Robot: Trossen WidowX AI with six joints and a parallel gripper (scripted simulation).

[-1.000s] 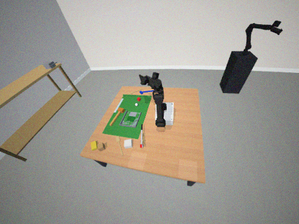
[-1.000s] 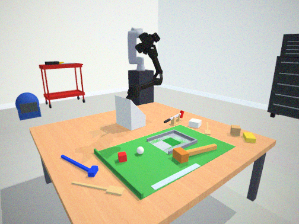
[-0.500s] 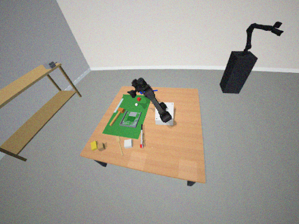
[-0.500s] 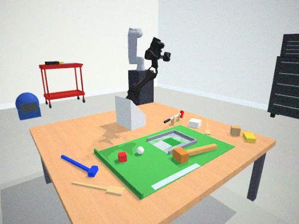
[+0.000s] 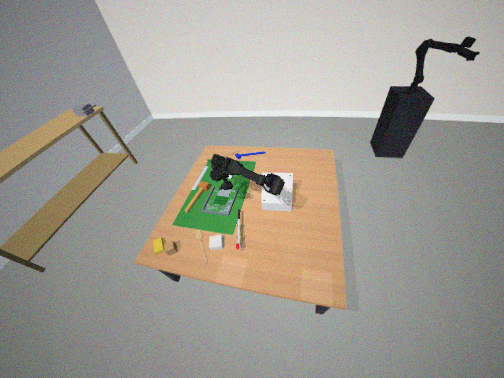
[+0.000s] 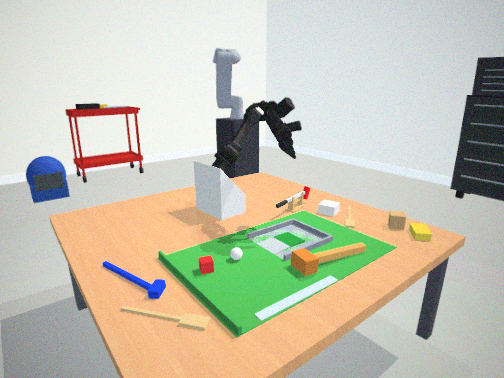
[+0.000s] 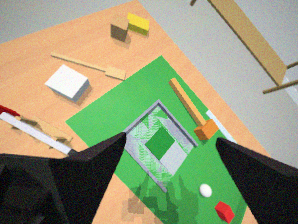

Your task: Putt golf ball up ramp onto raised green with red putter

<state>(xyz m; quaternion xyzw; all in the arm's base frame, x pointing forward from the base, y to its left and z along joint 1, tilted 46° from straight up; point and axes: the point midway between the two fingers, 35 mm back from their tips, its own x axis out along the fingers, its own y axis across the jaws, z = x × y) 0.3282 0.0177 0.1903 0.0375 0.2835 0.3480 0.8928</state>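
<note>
Right now the red putter is 15 cm behind my gripper tip, 16 cm to the left of it and 25 cm below it. From my gripper tip the other things lie so: green mat (13 cm ahead, 20 cm to the right, 30 cm below); wooden rack (15 cm behind, 18 cm to the left, 27 cm below); white golf ball (7 cm ahead, 35 cm to the right, 28 cm below).
</note>
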